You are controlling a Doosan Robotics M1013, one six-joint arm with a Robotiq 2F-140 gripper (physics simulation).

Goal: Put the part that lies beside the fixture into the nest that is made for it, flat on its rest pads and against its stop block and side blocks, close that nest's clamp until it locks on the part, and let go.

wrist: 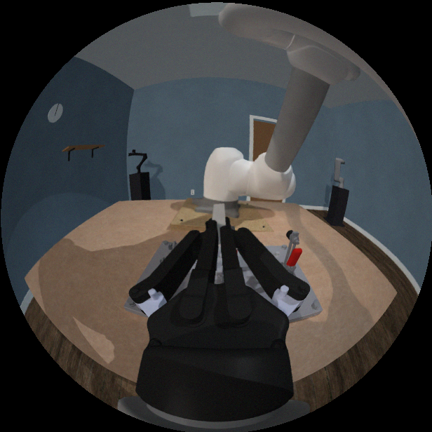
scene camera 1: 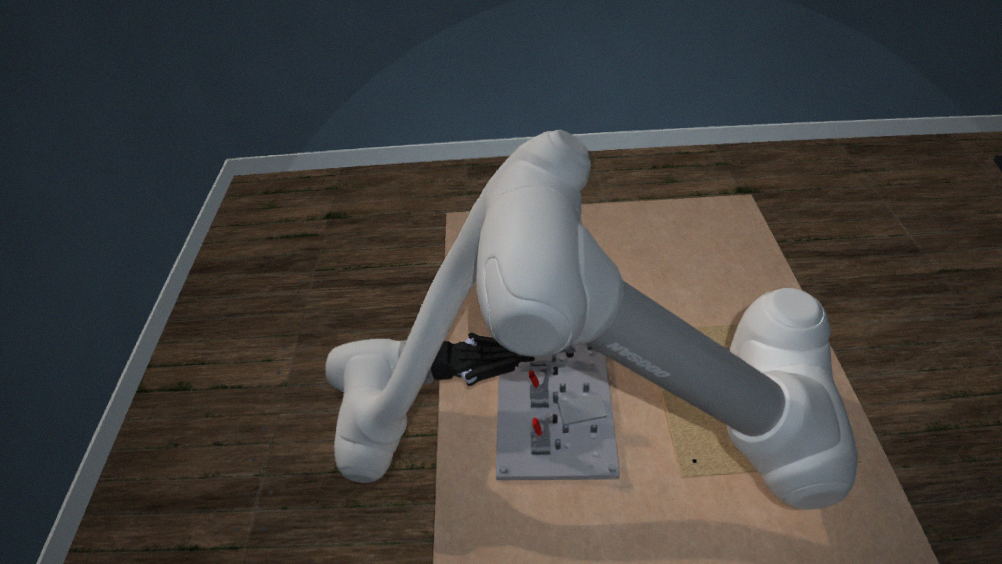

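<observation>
A grey fixture plate (scene camera 1: pixel 560 463) (wrist: pixel 311 306) lies on the tan mat. It carries small blocks and two clamps with red handles, a far one (scene camera 1: pixel 535 378) and a near one (scene camera 1: pixel 536 425). One red handle (wrist: pixel 294 257) shows upright in the wrist view. A flat grey part (scene camera 1: pixel 582 406) lies on the plate to the right of the clamps. I cannot tell whether a clamp presses on it. My black gripper (scene camera 1: pixel 527 359) (wrist: pixel 217 224) is shut and empty. It lies level over the far end of the plate, close to the far clamp's handle, and hides much of the plate in the wrist view.
The tan mat (scene camera 1: pixel 630 518) lies on a dark wooden table top (scene camera 1: pixel 279 294) with a pale rim. My arm's white base (scene camera 1: pixel 792 400) (wrist: pixel 245 177) stands right of the fixture on a yellowish pad (scene camera 1: pixel 700 449). The elbow hangs over the plate's far end.
</observation>
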